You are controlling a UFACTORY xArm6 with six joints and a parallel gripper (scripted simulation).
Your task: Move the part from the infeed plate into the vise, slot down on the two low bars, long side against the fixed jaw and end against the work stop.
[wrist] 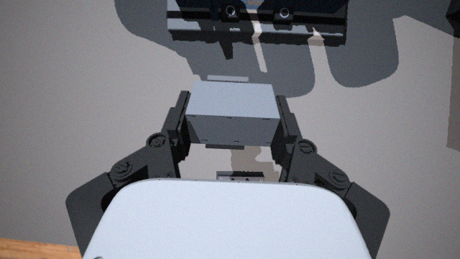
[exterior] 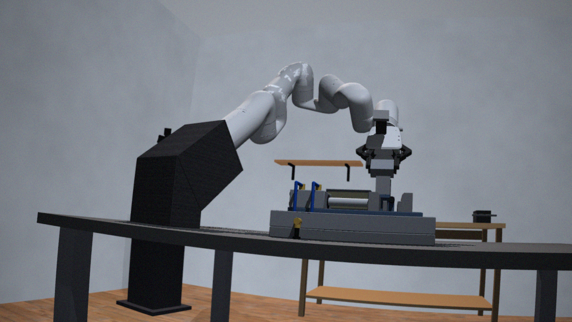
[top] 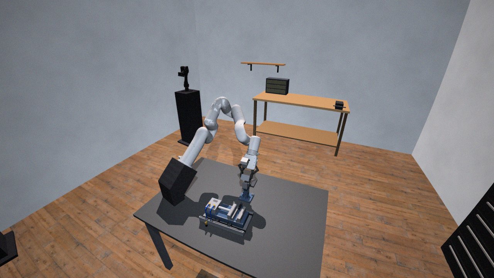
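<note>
The part lies 10 mm below my hand. From my hand the other things lie so: moving jaw 40 mm ahead, 220 mm to the right, 120 mm below; then work stop 70 mm ahead, 170 mm to the right, 100 mm below; then fixed jaw 110 mm ahead, 210 mm to the right, 120 mm below.
</note>
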